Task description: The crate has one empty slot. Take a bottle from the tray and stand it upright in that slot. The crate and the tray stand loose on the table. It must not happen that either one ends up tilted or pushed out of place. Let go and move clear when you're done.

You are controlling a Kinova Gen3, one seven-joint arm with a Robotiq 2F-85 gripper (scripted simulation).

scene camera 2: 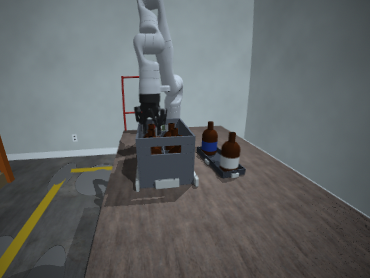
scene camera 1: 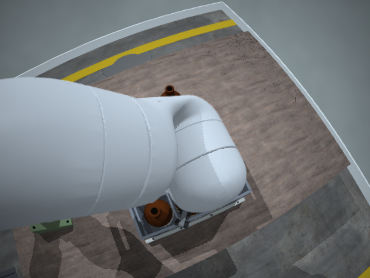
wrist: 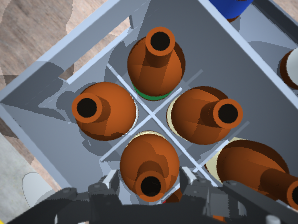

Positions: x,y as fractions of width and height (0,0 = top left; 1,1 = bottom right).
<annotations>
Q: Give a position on a brown bottle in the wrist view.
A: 0.68,0.52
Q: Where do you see a brown bottle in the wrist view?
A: At 0.50,0.74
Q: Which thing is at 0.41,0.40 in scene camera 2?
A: My gripper.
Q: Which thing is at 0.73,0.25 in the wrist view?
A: A grey crate.
</annotations>
